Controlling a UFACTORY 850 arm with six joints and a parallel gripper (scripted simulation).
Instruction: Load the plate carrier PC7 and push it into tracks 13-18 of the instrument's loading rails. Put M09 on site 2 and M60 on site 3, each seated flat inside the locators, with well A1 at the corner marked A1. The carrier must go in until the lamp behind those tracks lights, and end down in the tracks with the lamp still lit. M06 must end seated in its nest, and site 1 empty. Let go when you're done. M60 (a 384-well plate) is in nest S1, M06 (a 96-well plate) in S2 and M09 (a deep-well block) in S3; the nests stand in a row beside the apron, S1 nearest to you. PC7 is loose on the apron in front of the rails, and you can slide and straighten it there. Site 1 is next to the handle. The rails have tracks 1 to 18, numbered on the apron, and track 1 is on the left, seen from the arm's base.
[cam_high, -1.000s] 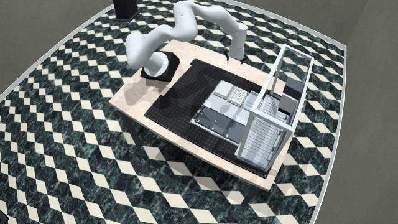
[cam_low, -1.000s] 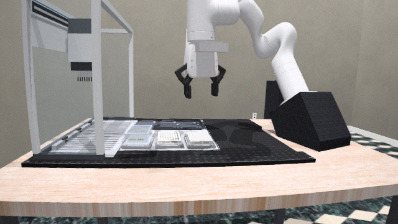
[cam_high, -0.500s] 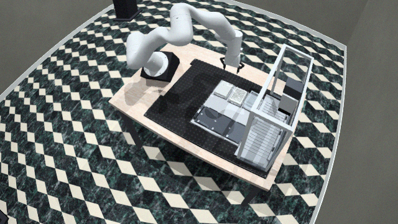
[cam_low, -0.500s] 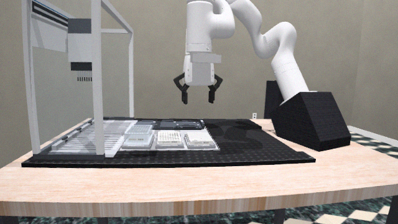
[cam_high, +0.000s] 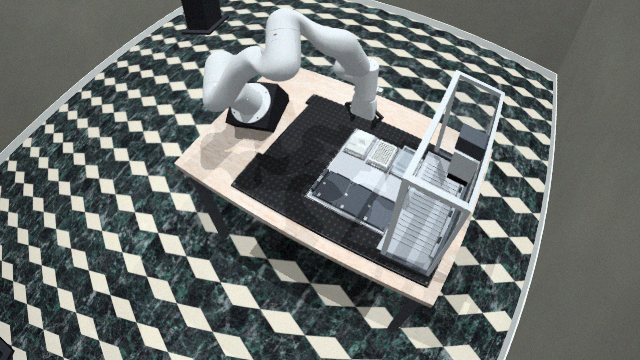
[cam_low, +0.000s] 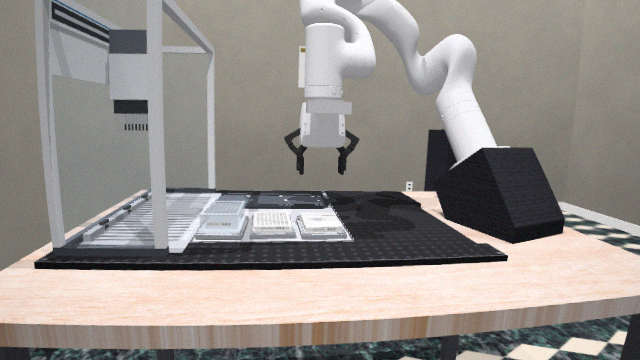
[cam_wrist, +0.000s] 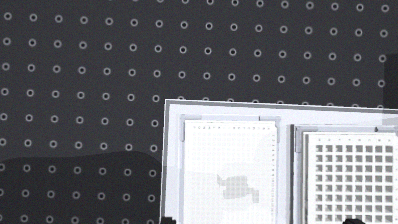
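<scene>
My gripper is now 14 cm above the nest S1. The rest, counted from my hand: dark carrier PC7: 6 cm ahead, 28 cm to the right, 13 cm below; deep-well block M09: 21 cm ahead, 5 cm to the right, 11 cm below; nest S3: 21 cm ahead, 5 cm to the right, 14 cm below.
</scene>
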